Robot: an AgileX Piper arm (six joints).
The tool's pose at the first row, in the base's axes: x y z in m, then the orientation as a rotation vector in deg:
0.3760 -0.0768 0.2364 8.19 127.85 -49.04
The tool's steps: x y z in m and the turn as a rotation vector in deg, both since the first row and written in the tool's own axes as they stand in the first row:
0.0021 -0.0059 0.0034 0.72 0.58 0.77
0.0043 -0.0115 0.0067 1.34 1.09 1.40
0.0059 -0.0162 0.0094 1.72 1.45 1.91
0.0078 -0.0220 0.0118 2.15 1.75 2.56
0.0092 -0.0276 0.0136 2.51 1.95 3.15
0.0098 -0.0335 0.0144 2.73 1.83 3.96
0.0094 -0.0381 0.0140 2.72 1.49 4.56
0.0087 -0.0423 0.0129 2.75 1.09 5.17
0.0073 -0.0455 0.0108 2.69 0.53 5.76
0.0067 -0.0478 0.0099 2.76 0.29 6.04
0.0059 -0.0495 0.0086 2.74 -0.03 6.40
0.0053 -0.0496 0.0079 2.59 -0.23 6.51
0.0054 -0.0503 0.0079 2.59 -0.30 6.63
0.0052 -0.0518 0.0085 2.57 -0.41 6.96
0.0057 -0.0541 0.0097 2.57 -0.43 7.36
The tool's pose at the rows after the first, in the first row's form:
0.3745 -0.0838 0.2364 9.65 127.91 -49.50
0.3730 -0.0905 0.2363 10.87 127.96 -49.91
0.3718 -0.0960 0.2363 11.78 128.01 -50.09
0.3699 -0.1022 0.2369 12.84 127.93 -50.25
0.3681 -0.1079 0.2381 13.76 127.80 -50.36
0.3661 -0.1130 0.2404 14.69 127.37 -50.14
0.3646 -0.1163 0.2434 15.18 126.90 -49.77
0.3630 -0.1187 0.2467 15.66 126.35 -49.42
0.3617 -0.1197 0.2504 16.01 125.69 -48.97
0.3608 -0.1208 0.2525 16.23 125.36 -48.87
0.3600 -0.1212 0.2546 16.45 124.97 -48.62
0.3600 -0.1208 0.2554 16.40 124.82 -48.37
0.3597 -0.1213 0.2557 16.50 124.72 -48.30
0.3597 -0.1228 0.2564 16.79 124.53 -48.08
0.3593 -0.1254 0.2567 17.21 124.40 -47.86

